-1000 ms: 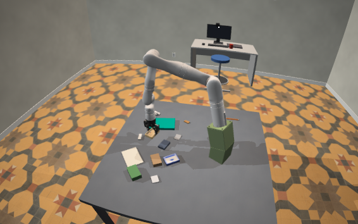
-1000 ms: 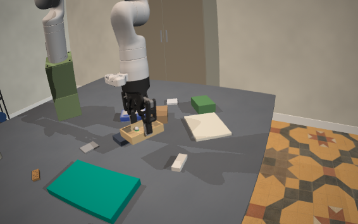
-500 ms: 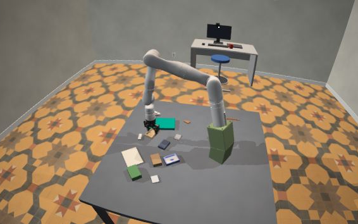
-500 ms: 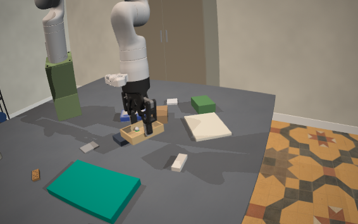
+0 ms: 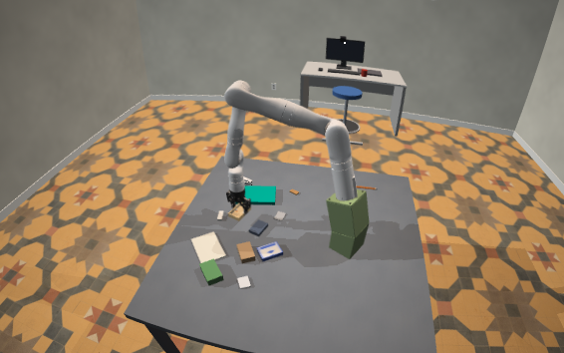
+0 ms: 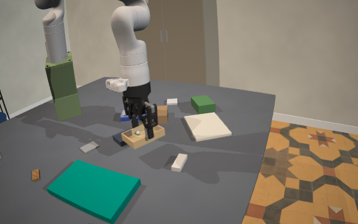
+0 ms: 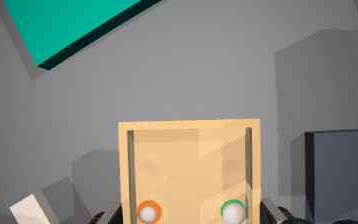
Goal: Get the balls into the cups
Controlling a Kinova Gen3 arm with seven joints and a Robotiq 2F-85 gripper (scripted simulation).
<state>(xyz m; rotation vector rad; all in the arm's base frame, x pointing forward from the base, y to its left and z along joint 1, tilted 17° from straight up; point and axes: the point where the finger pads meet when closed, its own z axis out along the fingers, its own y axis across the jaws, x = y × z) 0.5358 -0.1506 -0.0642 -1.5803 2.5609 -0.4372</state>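
Now: hand 100 mm past the dark blue block, 70 mm above it and 60 mm to the right of it. Round my hand: small white block: 120 mm ahead, 70 mm below, 20 mm to the right; covered wooden puzzle: 20 mm below; grey tile: 200 mm behind, 80 mm below, 40 mm to the right.
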